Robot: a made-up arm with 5 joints.
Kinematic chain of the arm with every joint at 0, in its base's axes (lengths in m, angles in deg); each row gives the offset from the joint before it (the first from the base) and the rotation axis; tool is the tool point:
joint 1: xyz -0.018 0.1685 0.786 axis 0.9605 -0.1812 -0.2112
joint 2: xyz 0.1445 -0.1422 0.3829 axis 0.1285 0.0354 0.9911
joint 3: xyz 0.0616 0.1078 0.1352 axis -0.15 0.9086 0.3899
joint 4: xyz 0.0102 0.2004 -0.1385 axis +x
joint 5: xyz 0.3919 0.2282 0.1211 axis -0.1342 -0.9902 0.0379
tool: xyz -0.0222 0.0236 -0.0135
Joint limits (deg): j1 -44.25..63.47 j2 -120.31..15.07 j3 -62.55..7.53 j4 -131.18..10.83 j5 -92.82..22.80
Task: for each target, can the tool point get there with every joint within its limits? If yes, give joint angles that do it. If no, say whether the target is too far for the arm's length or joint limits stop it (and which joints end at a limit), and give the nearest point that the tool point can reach.
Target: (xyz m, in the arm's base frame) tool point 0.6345 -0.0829 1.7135
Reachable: yes | joints -28.63 -102.06 -39.69 -29.72 -7.75
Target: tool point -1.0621 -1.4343 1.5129
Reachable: no: too far | nearest point -0.2204 -0.8167 1.1133 | short by 1.118 m
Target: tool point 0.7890 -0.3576 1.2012
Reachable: yes | joints 15.47 -68.14 -10.35 -20.27 -44.26
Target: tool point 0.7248 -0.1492 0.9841
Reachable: yes | joints 16.61 -33.37 -16.55 -109.84 -10.64
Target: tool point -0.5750 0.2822 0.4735
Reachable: no: joint limits stop it (at a limit: joint 1, joint 2, joint 3, joint 4, joint 5) | nearest point -0.0225 -0.2950 0.3047 | short by 0.817 m
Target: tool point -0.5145 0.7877 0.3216
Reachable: no: joint limits stop it (at a limit: joint 1, joint 2, joint 3) | nearest point 0.2505 0.7344 0.5391 | short by 0.797 m
